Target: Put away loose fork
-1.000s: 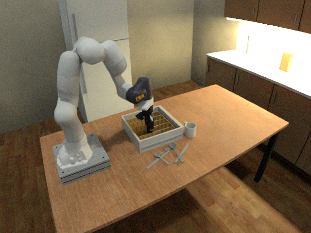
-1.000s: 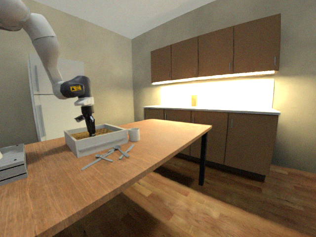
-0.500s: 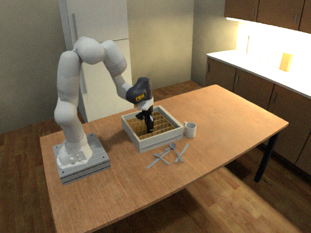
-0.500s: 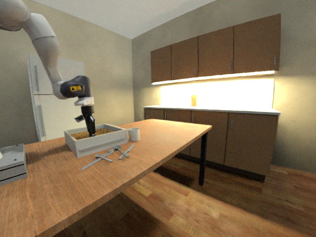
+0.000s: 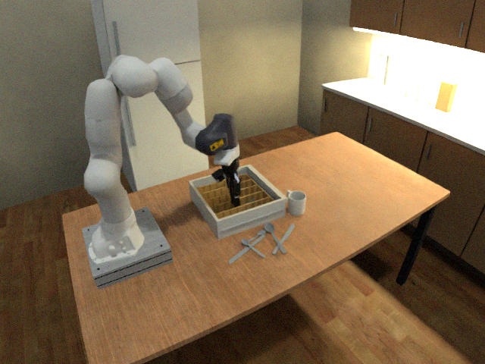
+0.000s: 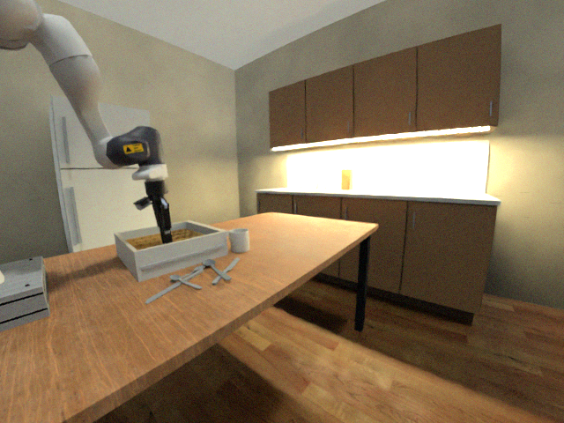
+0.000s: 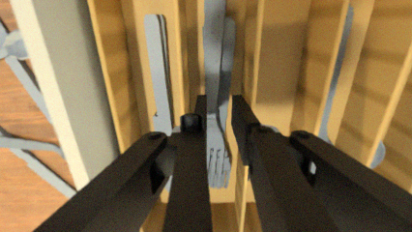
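The cutlery tray lies 50 mm to the left of my hand, 50 mm below it and 30 mm ahead of it. From my hand the other things lie so: white mug (250 mm ahead, 130 mm to the right, 50 mm below); spoon (210 mm to the right, 80 mm below, 70 mm behind).
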